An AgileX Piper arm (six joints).
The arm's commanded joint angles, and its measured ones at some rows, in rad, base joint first. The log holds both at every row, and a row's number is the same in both.
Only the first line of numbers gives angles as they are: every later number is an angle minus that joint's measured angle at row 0.
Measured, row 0:
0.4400, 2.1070, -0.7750, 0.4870, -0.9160, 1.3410
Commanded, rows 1 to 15:
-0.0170, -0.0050, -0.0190, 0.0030, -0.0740, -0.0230
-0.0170, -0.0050, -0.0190, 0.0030, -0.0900, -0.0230
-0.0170, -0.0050, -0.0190, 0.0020, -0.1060, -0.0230
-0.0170, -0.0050, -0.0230, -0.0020, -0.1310, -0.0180
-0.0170, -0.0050, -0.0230, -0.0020, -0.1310, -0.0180
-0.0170, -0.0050, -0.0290, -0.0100, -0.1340, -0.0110
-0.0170, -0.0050, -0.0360, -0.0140, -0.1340, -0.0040
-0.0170, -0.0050, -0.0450, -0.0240, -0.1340, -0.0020
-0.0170, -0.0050, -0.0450, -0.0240, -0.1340, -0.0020
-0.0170, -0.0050, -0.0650, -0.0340, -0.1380, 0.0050
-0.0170, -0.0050, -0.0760, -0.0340, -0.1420, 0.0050
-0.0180, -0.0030, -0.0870, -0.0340, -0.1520, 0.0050
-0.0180, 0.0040, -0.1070, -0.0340, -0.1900, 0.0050
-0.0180, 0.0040, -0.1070, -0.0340, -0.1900, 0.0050
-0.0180, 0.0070, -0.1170, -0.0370, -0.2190, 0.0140
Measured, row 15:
0.0000, 0.0150, -0.0360, -0.0060, 0.0030, 0.0070
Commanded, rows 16 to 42:
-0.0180, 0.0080, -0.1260, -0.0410, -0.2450, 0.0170
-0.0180, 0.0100, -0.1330, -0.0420, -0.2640, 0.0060
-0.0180, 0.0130, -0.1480, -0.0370, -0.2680, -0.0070
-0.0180, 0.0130, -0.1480, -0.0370, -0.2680, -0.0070
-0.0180, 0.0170, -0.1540, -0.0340, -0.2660, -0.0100
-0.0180, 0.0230, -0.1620, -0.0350, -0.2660, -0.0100
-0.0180, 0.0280, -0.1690, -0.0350, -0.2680, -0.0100
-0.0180, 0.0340, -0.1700, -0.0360, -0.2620, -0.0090
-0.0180, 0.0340, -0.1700, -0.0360, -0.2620, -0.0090
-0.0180, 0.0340, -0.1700, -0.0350, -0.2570, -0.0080
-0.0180, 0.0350, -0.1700, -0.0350, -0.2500, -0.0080
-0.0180, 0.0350, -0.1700, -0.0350, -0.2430, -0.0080
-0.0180, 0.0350, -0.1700, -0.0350, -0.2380, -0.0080
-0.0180, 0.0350, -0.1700, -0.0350, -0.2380, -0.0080
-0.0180, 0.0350, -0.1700, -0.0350, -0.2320, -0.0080
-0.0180, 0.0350, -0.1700, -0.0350, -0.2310, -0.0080
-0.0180, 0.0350, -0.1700, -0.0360, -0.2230, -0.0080
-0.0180, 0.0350, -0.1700, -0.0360, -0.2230, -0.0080
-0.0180, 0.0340, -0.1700, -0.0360, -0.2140, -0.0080
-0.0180, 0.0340, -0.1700, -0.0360, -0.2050, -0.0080
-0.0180, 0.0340, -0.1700, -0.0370, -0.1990, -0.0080
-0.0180, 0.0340, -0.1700, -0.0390, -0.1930, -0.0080
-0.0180, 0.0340, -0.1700, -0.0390, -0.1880, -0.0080
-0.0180, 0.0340, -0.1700, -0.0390, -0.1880, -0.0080
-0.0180, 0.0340, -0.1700, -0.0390, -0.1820, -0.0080
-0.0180, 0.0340, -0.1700, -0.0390, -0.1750, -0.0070
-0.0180, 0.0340, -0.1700, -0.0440, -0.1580, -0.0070
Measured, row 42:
0.0110, 0.0470, -0.0800, 0.0210, 0.0340, 0.0050
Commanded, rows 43 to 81:
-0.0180, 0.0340, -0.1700, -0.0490, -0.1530, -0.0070
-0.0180, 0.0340, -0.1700, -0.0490, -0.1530, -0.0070
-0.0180, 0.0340, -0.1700, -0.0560, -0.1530, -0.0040
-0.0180, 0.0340, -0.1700, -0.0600, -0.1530, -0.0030
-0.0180, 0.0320, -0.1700, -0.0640, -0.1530, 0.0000
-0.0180, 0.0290, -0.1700, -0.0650, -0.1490, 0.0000
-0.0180, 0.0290, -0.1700, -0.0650, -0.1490, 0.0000
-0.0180, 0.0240, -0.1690, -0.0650, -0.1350, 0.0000
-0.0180, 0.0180, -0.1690, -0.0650, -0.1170, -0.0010
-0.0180, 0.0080, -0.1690, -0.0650, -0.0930, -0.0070
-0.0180, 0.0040, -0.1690, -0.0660, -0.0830, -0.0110
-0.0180, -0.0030, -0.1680, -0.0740, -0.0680, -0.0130
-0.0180, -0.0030, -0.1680, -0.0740, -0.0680, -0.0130
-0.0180, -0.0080, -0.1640, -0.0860, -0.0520, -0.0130
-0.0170, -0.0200, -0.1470, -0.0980, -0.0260, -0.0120
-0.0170, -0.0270, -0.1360, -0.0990, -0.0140, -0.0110
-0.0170, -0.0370, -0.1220, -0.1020, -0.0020, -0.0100
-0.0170, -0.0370, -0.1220, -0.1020, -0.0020, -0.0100
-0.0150, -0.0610, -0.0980, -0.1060, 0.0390, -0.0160
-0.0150, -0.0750, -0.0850, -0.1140, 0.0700, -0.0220
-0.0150, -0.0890, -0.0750, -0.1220, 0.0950, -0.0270
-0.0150, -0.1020, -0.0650, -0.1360, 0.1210, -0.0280
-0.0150, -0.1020, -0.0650, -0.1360, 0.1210, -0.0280
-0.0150, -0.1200, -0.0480, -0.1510, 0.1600, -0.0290
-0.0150, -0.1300, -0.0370, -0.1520, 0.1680, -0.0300
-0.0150, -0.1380, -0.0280, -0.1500, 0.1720, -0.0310
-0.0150, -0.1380, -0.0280, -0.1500, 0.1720, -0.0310
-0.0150, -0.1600, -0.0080, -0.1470, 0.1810, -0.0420
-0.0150, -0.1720, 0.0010, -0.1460, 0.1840, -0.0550
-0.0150, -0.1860, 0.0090, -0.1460, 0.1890, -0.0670
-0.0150, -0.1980, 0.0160, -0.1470, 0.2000, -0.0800
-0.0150, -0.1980, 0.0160, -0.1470, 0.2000, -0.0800
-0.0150, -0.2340, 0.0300, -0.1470, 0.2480, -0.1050
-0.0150, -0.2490, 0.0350, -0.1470, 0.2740, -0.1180
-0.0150, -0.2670, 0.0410, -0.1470, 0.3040, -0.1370
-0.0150, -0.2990, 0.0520, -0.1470, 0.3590, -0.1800
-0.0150, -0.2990, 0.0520, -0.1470, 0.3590, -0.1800
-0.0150, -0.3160, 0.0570, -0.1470, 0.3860, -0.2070
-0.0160, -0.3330, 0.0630, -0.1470, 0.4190, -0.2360
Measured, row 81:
-0.0140, -0.2810, 0.0500, -0.1380, 0.3410, -0.1520
